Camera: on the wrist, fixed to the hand. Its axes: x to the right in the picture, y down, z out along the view.
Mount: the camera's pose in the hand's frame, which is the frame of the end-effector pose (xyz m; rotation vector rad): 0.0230 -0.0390 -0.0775 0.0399 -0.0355 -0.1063
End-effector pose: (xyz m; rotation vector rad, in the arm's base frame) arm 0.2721 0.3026 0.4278 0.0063 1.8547 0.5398
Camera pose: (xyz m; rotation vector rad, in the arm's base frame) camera 0.2043 0.2459 0.4121 -0.0554 1.8197 0.4263
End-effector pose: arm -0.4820 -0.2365 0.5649 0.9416 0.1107 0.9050
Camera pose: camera -0.4779 -0.1799 0.4954 0.9794 0.1476 0.7901
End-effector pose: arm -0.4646 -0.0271 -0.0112 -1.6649 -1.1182 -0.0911
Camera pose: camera -0.4441 -0.0747 0.0621 -1.5769 -1.2278 -0.1069
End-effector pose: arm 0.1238 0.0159 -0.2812 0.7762 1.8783 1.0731
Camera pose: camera 0.0409 -0.0126 -0.3004 0.7052 1.8940 0.9525
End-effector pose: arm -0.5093 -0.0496 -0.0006 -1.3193 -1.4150 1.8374
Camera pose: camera -0.4576 0.0190 0.0254 -1.1746 -1.4308 1.8179
